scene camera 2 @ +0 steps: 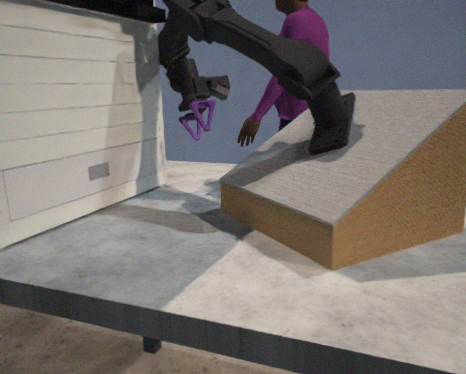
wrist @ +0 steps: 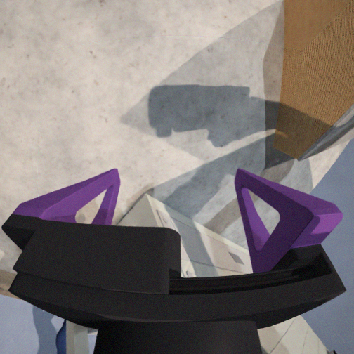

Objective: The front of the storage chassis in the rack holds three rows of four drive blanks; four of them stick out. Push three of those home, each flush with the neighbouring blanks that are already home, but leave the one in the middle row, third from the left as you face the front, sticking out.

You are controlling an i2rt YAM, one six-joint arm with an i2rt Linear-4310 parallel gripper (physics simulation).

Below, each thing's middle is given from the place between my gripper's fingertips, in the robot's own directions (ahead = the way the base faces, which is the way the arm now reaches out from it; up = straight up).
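I consider the rack [scene camera 2: 69, 162], which, counted from my hand, is 17 cm above it, 18 cm ahead of it and 33 cm to the left of it.
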